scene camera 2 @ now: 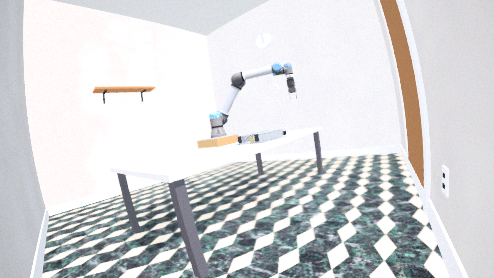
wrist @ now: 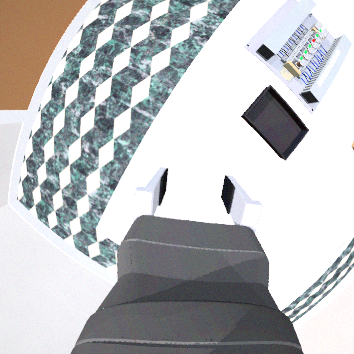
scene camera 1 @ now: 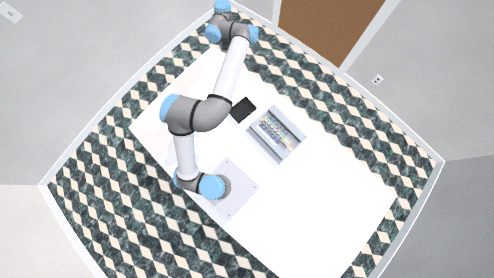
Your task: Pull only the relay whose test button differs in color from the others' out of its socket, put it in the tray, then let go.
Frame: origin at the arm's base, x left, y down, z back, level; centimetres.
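Seen in the pictures: gripper, fingertip midpoint: (scene camera 2: 293, 98) (wrist: 194, 182); arm's base, link origin: (scene camera 2: 218, 136).
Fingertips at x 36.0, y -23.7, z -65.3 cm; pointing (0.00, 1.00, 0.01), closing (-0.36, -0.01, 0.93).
Offsets run from my fingertips to a thing's top centre. "spot": to the spot under its first point.
The relay with the red test button (scene camera 1: 278, 128) (wrist: 314, 40) sits in the row on the panel (scene camera 2: 270, 135) (wrist: 277, 25), between relays with green buttons. The relays are small and blurred in the scene views. The black tray @(spot: dx -17.2, dy +30.9, dz +16.1 cm) (scene camera 1: 243, 110) (wrist: 275, 122) is empty and lies on the table beside the panel's end. My gripper (scene camera 2: 293, 96) (wrist: 194, 182) is open, with nothing between its fingers. It hangs high above the table's end, off to the side of the tray and panel. In the scene camera 1 view the gripper is hidden under the wrist.
The arm's base stands on a plate (scene camera 1: 240, 185) over a wooden block (scene camera 2: 217, 142), beside the panel. Wire ducts flank the relay row, and a beige block @(dx -32.6, dy +27.2, dz +14.0 cm) (wrist: 291, 69) sits at its tray-side end. A shelf (scene camera 2: 124, 89) is on the wall.
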